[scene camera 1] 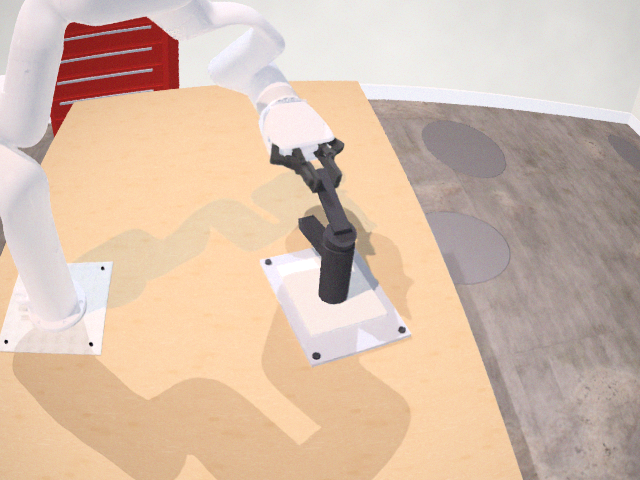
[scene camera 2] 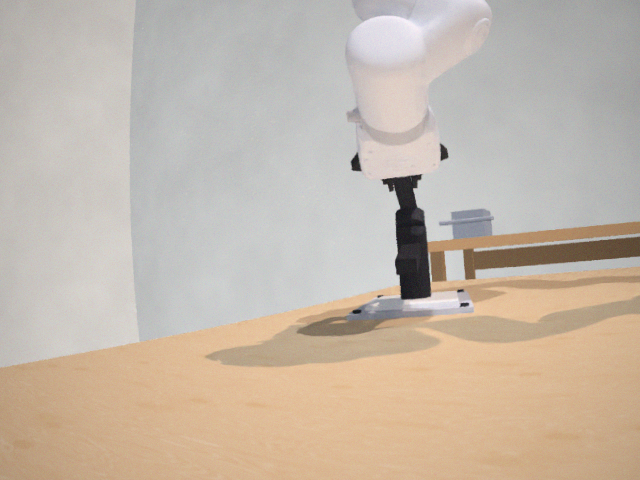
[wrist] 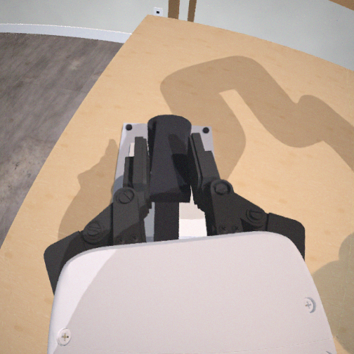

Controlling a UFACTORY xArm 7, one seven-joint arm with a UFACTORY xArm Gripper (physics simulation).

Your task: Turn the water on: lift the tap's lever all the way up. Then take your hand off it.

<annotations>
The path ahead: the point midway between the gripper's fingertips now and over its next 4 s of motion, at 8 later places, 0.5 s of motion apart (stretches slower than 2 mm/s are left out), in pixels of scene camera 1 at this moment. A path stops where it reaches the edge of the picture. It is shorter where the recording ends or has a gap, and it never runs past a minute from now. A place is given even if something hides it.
My gripper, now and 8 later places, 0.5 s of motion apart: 328,184; 328,182; 326,178; 328,149; 313,122; 290,123; 293,116; 293,116; 288,116
</annotations>
